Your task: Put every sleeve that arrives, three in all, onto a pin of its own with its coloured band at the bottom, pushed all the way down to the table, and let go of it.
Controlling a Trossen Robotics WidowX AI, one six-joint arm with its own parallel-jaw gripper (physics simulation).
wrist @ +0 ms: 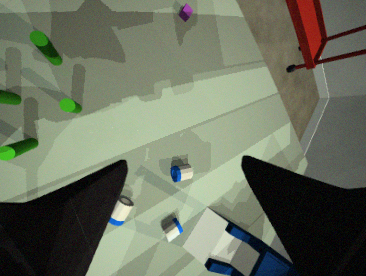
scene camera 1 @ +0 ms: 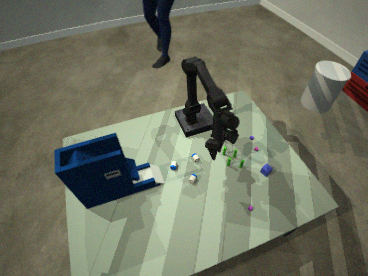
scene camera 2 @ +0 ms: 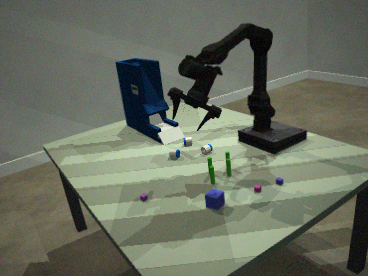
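Three white sleeves with blue bands lie on their sides on the table: one (scene camera 1: 174,165) (scene camera 2: 187,142) (wrist: 173,229) nearest the chute, one (scene camera 1: 195,157) (scene camera 2: 206,149) (wrist: 121,211) on the arm's side, and one (scene camera 1: 193,178) (scene camera 2: 174,154) (wrist: 181,172) farther from the arm's base. Upright green pins (scene camera 1: 235,153) (scene camera 2: 228,165) (wrist: 70,105) stand bare in a group, apart from the sleeves. My gripper (scene camera 1: 214,155) (scene camera 2: 186,124) (wrist: 185,163) is open and empty, high above the table. In the wrist view the farther sleeve shows between and slightly below the fingertips; the arm-side sleeve is beside the left finger.
A blue dispenser (scene camera 1: 95,175) (scene camera 2: 140,100) with a white chute plate (scene camera 2: 171,135) (wrist: 205,232) stands beside the sleeves. Beyond the pins are a blue cube (scene camera 1: 266,170) (scene camera 2: 215,199), a pink cube (scene camera 1: 256,148) (scene camera 2: 257,188) and a small blue cube (scene camera 1: 252,137) (scene camera 2: 279,181). A purple cube (scene camera 1: 250,208) (scene camera 2: 144,197) (wrist: 185,12) lies apart.
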